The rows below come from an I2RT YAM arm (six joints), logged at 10 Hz.
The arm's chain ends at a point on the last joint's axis. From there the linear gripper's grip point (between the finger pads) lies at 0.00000 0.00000 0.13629 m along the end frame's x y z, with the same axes.
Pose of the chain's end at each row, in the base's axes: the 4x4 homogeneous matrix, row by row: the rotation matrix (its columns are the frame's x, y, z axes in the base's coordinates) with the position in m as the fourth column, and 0 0 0 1 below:
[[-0.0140 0.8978 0.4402 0.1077], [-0.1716 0.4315 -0.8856 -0.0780], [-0.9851 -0.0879 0.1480 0.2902], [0 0 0 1]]
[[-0.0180 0.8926 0.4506 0.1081], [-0.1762 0.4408 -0.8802 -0.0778], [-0.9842 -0.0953 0.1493 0.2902], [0 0 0 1]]
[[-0.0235 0.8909 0.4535 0.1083], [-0.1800 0.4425 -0.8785 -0.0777], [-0.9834 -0.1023 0.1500 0.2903], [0 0 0 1]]
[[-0.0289 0.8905 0.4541 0.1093], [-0.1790 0.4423 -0.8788 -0.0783], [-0.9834 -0.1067 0.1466 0.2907], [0 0 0 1]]
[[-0.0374 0.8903 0.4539 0.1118], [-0.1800 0.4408 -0.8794 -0.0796], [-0.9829 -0.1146 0.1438 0.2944], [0 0 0 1]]
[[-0.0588 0.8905 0.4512 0.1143], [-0.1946 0.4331 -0.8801 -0.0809], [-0.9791 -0.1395 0.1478 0.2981], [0 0 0 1]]
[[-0.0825 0.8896 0.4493 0.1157], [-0.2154 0.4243 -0.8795 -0.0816], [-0.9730 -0.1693 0.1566 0.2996], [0 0 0 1]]
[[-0.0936 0.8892 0.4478 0.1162], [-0.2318 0.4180 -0.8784 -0.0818], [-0.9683 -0.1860 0.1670 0.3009], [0 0 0 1]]
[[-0.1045 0.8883 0.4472 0.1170], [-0.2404 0.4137 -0.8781 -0.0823], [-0.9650 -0.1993 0.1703 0.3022], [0 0 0 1]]
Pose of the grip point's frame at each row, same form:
[[-0.0140 0.8978 0.4402 0.1677], [-0.1716 0.4315 -0.8856 -0.1987], [-0.9851 -0.0879 0.1480 0.3104], [0 0 0 1]]
[[-0.0180 0.8926 0.4506 0.1695], [-0.1762 0.4408 -0.8802 -0.1978], [-0.9842 -0.0953 0.1493 0.3105], [0 0 0 1]]
[[-0.0235 0.8909 0.4535 0.1701], [-0.1800 0.4425 -0.8785 -0.1974], [-0.9834 -0.1023 0.1500 0.3107], [0 0 0 1]]
[[-0.0289 0.8905 0.4541 0.1712], [-0.1790 0.4423 -0.8788 -0.1981], [-0.9834 -0.1067 0.1466 0.3107], [0 0 0 1]]
[[-0.0374 0.8903 0.4539 0.1737], [-0.1800 0.4408 -0.8794 -0.1995], [-0.9829 -0.1146 0.1438 0.3140], [0 0 0 1]]
[[-0.0588 0.8905 0.4512 0.1758], [-0.1946 0.4331 -0.8801 -0.2008], [-0.9791 -0.1395 0.1478 0.3182], [0 0 0 1]]
[[-0.0825 0.8896 0.4493 0.1769], [-0.2154 0.4243 -0.8795 -0.2015], [-0.9730 -0.1693 0.1566 0.3209], [0 0 0 1]]
[[-0.0936 0.8892 0.4478 0.1772], [-0.2318 0.4180 -0.8784 -0.2015], [-0.9683 -0.1860 0.1670 0.3237], [0 0 0 1]]
[[-0.1045 0.8883 0.4472 0.1779], [-0.2404 0.4137 -0.8781 -0.2020], [-0.9650 -0.1993 0.1703 0.3254], [0 0 0 1]]

